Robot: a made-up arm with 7 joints. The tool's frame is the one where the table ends. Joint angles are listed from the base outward.
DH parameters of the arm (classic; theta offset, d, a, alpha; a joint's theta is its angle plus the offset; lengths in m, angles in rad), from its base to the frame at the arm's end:
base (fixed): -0.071 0 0 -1.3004
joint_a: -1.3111 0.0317 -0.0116 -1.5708
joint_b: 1.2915 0 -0.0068 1.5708
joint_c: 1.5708 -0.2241 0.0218 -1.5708
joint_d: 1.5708 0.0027 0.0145 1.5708
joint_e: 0 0.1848 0 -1.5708
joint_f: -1.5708 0 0.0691 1.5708
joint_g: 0 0 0 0
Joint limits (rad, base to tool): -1.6..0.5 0..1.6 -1.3..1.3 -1.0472..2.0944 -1.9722..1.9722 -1.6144..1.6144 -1.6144..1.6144
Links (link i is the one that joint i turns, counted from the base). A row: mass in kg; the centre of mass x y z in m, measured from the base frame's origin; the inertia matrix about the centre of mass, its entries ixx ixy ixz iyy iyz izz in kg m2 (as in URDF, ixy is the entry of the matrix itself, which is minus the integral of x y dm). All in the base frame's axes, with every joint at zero. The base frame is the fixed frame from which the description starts. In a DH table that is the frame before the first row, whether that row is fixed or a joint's. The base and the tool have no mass.
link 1: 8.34; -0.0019 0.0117 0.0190; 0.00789 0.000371 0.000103 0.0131 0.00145 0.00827
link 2: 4.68; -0.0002 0.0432 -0.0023; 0.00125 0 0 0.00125 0 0.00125
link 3: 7.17; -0.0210 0.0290 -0.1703; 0.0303 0 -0.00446 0.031 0 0.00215
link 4: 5.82; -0.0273 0.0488 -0.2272; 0.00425 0 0 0.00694 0 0.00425
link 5: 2.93; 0.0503 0.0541 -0.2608; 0.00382 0 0.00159 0.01 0 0.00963
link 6: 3.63; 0.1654 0.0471 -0.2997; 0.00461 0 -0.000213 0.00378 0 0.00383
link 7: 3.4; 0.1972 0.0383 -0.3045; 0.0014 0 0.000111 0.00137 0 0.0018
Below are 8 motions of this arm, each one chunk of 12 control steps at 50 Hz.
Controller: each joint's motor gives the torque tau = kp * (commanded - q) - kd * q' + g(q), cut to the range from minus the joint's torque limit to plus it. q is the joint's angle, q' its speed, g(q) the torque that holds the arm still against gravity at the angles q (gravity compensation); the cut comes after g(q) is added. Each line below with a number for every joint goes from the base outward.
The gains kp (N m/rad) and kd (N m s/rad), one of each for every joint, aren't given. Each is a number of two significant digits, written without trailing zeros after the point. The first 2 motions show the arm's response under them.
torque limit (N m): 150 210 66 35 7.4 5.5 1.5
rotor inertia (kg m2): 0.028 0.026 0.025 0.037 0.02 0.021 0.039
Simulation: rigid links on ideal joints. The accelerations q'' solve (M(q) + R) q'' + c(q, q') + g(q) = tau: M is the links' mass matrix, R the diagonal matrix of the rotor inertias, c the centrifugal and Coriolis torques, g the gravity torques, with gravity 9.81 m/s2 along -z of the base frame. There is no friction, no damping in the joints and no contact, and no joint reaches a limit. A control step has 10 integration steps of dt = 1/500 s. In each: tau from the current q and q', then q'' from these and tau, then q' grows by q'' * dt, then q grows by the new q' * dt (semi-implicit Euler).
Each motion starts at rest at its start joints. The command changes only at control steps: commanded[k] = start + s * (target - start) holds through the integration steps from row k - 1 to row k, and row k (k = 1, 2, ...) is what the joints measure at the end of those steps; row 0 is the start. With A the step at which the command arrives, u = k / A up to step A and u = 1 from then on. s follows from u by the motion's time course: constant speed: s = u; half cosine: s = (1 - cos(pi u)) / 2; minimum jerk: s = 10 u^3 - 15 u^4 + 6 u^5; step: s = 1 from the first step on.
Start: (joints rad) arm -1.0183 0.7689 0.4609 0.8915 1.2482 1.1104 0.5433
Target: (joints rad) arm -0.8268 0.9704 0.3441 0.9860 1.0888 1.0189 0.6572
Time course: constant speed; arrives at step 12
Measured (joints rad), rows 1 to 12:
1: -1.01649 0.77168 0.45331 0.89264 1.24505 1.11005 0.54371
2: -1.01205 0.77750 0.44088 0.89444 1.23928 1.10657 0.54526
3: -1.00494 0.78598 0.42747 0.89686 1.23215 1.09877 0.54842
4: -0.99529 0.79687 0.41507 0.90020 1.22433 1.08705 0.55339
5: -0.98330 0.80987 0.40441 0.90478 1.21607 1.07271 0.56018
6: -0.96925 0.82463 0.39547 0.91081 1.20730 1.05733 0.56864
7: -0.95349 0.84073 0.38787 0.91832 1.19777 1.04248 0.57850
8: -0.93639 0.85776 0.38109 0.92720 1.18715 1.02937 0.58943
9: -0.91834 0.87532 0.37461 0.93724 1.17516 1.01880 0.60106
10: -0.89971 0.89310 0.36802 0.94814 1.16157 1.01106 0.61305
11: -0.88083 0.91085 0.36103 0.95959 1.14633 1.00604 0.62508
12: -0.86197 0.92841 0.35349 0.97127 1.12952 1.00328 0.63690
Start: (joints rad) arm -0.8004 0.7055 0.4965 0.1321 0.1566 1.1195 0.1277
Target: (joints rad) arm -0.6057 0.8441 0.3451 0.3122 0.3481 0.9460 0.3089
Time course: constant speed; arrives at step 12
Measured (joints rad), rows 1 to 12:
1: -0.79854 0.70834 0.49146 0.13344 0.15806 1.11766 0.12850
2: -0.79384 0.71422 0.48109 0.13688 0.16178 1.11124 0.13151
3: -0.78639 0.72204 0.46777 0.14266 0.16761 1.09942 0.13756
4: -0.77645 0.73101 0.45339 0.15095 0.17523 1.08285 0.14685
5: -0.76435 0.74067 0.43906 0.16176 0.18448 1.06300 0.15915
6: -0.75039 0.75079 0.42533 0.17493 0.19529 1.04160 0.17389
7: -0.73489 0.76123 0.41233 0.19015 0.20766 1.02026 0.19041
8: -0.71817 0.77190 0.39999 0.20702 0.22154 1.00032 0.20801
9: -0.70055 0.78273 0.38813 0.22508 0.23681 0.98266 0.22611
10: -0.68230 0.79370 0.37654 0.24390 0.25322 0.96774 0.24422
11: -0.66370 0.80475 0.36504 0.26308 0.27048 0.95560 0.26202
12: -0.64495 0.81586 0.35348 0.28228 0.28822 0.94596 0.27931
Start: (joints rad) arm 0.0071 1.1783 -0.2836 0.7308 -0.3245 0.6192 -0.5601
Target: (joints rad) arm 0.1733 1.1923 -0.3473 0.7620 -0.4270 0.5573 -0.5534
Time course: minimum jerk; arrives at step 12
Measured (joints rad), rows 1 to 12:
1: 0.00719 1.17834 -0.28363 0.73072 -0.32451 0.61908 -0.56010
2: 0.00791 1.17859 -0.28387 0.73015 -0.32455 0.61818 -0.56012
3: 0.01024 1.17933 -0.28465 0.72861 -0.32471 0.61511 -0.56015
4: 0.01527 1.18073 -0.28636 0.72593 -0.32516 0.60830 -0.56021
5: 0.02385 1.18280 -0.28940 0.72252 -0.32622 0.59661 -0.56025
6: 0.03632 1.18533 -0.29402 0.71925 -0.32837 0.57992 -0.56022
7: 0.05246 1.18799 -0.30031 0.71726 -0.33222 0.55935 -0.56005
8: 0.07146 1.19035 -0.30817 0.71756 -0.33844 0.53725 -0.55966
9: 0.09206 1.19201 -0.31727 0.72085 -0.34756 0.51683 -0.55900
10: 0.11274 1.19271 -0.32707 0.72733 -0.35979 0.50152 -0.55803
11: 0.13208 1.19235 -0.33681 0.73659 -0.37484 0.49427 -0.55678
12: 0.14899 1.19111 -0.34571 0.74768 -0.39194 0.49669 -0.55533

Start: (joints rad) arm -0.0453 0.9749 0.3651 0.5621 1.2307 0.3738 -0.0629
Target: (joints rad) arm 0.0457 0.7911 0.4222 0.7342 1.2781 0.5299 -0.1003
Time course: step
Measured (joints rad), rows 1 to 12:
1: -0.04779 0.94784 0.40947 0.55920 1.25741 0.36575 -0.06696
2: -0.04411 0.91627 0.44366 0.56750 1.29801 0.38120 -0.07646
3: -0.03368 0.88972 0.45347 0.58968 1.33599 0.41514 -0.08787
4: -0.01921 0.86643 0.44850 0.62173 1.36378 0.45230 -0.09832
5: -0.00281 0.84527 0.43675 0.65841 1.37670 0.48233 -0.10599
6: 0.01406 0.82606 0.42353 0.69504 1.37311 0.50075 -0.11013
7: 0.03038 0.80911 0.41203 0.72836 1.35426 0.50774 -0.11081
8: 0.04536 0.79487 0.40384 0.75649 1.32352 0.50646 -0.10868
9: 0.05838 0.78367 0.39940 0.77865 1.28544 0.50127 -0.10467
10: 0.06900 0.77560 0.39840 0.79471 1.24495 0.49633 -0.09978
11: 0.07696 0.77051 0.40011 0.80492 1.20668 0.49466 -0.09488
12: 0.08217 0.76806 0.40364 0.80975 1.17443 0.49772 -0.09069

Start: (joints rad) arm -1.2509 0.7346 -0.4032 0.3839 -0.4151 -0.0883 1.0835
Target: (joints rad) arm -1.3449 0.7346 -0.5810 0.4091 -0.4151 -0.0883 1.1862
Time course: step
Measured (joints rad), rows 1 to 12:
1: -1.26561 0.74384 -0.44234 0.39873 -0.42261 -0.10186 1.09023
2: -1.28824 0.74905 -0.49374 0.41911 -0.42758 -0.10812 1.10585
3: -1.30776 0.74765 -0.53433 0.43105 -0.42659 -0.09850 1.12620
4: -1.32175 0.74318 -0.56258 0.43267 -0.42189 -0.08043 1.14765
5: -1.33082 0.73805 -0.58099 0.42697 -0.41607 -0.06275 1.16731
6: -1.33638 0.73343 -0.59225 0.41782 -0.41104 -0.05112 1.18326
7: -1.33973 0.72980 -0.59843 0.40825 -0.40786 -0.04756 1.19462
8: -1.34184 0.72728 -0.60098 0.40011 -0.40679 -0.05141 1.20137
9: -1.34334 0.72584 -0.60089 0.39422 -0.40753 -0.06063 1.20411
10: -1.34458 0.72535 -0.59893 0.39075 -0.40949 -0.07276 1.20376
11: -1.34575 0.72566 -0.59570 0.38946 -0.41202 -0.08559 1.20136
12: -1.34689 0.72658 -0.59171 0.38992 -0.41457 -0.09741 1.19787

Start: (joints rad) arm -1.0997 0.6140 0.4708 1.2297 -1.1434 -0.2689 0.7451
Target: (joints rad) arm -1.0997 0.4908 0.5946 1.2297 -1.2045 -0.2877 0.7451
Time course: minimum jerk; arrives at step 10
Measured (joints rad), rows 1 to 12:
1: -1.09971 0.61385 0.47135 1.22960 -1.14325 -0.26899 0.74510
2: -1.09979 0.61279 0.47486 1.22891 -1.14241 -0.26976 0.74511
3: -1.09998 0.60970 0.48377 1.22706 -1.14086 -0.27267 0.74516
4: -1.10032 0.60356 0.49877 1.22379 -1.13948 -0.27933 0.74529
5: -1.10085 0.59390 0.51858 1.21935 -1.13973 -0.29053 0.74553
6: -1.10157 0.58093 0.54041 1.21451 -1.14301 -0.30555 0.74590
7: -1.10245 0.56562 0.56084 1.21044 -1.15015 -0.32215 0.74633
8: -1.10338 0.54947 0.57681 1.20844 -1.16100 -0.33705 0.74675
9: -1.10418 0.53408 0.58650 1.20944 -1.17451 -0.34680 0.74705
10: -1.10471 0.52064 0.59019 1.21353 -1.18876 -0.34871 0.74713
11: -1.10485 0.50950 0.59047 1.21974 -1.20154 -0.34187 0.74695
12: -1.10451 0.50058 0.58958 1.22674 -1.21146 -0.32754 0.74655

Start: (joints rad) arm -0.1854 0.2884 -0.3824 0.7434 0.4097 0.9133 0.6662
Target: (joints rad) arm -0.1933 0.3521 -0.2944 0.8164 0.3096 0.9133 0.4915
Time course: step
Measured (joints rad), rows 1 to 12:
1: -0.18683 0.29122 -0.37297 0.74899 0.39428 0.90361 0.65982
2: -0.18993 0.29896 -0.35483 0.76109 0.36177 0.88558 0.64191
3: -0.19340 0.30978 -0.33424 0.77569 0.32606 0.86876 0.61313
4: -0.19629 0.32178 -0.31496 0.78987 0.29687 0.85844 0.57858
5: -0.19812 0.33339 -0.29914 0.80194 0.27948 0.85637 0.54422
6: -0.19880 0.34354 -0.28767 0.81133 0.27515 0.86188 0.51413
7: -0.19846 0.35160 -0.28050 0.81816 0.28208 0.87304 0.49058
8: -0.19738 0.35738 -0.27704 0.82286 0.29669 0.88756 0.47442
9: -0.19582 0.36100 -0.27642 0.82588 0.31482 0.90324 0.46534
10: -0.19405 0.36278 -0.27773 0.82760 0.33266 0.91827 0.46230
11: -0.19229 0.36311 -0.28019 0.82833 0.34730 0.93126 0.46383
12: -0.19072 0.36242 -0.28315 0.82830 0.35698 0.94135 0.46837

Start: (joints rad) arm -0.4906 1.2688 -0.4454 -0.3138 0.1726 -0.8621 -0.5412
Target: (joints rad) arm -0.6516 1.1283 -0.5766 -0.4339 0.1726 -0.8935 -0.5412
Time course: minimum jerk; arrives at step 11
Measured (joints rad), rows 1 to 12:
1: -0.49079 1.26869 -0.44557 -0.31377 0.17257 -0.86214 -0.54121
2: -0.49218 1.26782 -0.44679 -0.31361 0.17236 -0.86227 -0.54124
3: -0.49647 1.26499 -0.45060 -0.31357 0.17171 -0.86218 -0.54135
4: -0.50518 1.25891 -0.45844 -0.31448 0.17038 -0.86093 -0.54154
5: -0.51894 1.24874 -0.47108 -0.31767 0.16828 -0.85745 -0.54180
6: -0.53723 1.23443 -0.48832 -0.32451 0.16567 -0.85119 -0.54205
7: -0.55858 1.21678 -0.50900 -0.33588 0.16313 -0.84251 -0.54220
8: -0.58088 1.19730 -0.53113 -0.35189 0.16154 -0.83290 -0.54214
9: -0.60185 1.17790 -0.55223 -0.37174 0.16180 -0.82474 -0.54180
10: -0.61952 1.16052 -0.56984 -0.39378 0.16451 -0.82081 -0.54117
11: -0.63277 1.14662 -0.58219 -0.41582 0.16957 -0.82347 -0.54033
12: -0.64172 1.13667 -0.58898 -0.43547 0.17606 -0.83384 -0.53949

